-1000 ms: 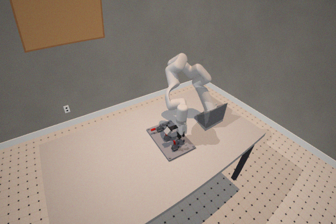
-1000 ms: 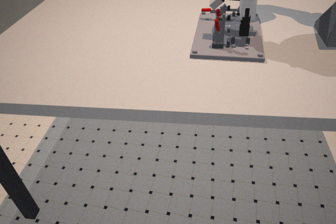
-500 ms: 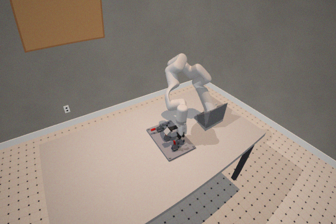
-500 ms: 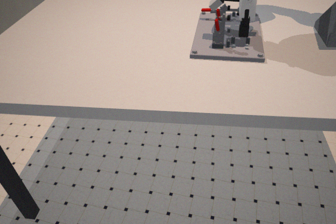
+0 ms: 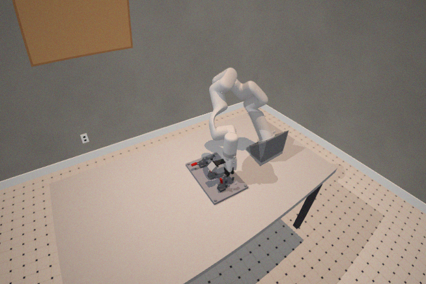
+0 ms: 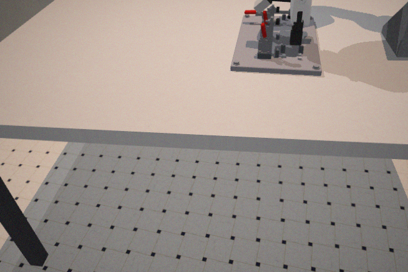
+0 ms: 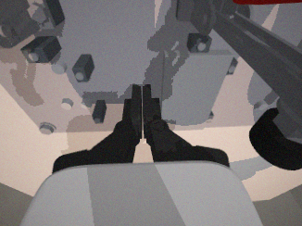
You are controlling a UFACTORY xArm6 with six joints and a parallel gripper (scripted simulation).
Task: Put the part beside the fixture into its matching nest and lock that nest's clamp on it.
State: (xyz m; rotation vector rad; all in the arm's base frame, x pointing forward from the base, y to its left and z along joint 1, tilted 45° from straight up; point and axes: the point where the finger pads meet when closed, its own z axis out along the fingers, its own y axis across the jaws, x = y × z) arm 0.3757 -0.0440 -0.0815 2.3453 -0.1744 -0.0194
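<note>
Now: the flat grey part 4 cm to the right of my hand, 2 cm below it and 1 cm behind it. The rest, counted from my hand: grey fixture plate 5 cm to the right, 5 cm ahead, 3 cm below.
</note>
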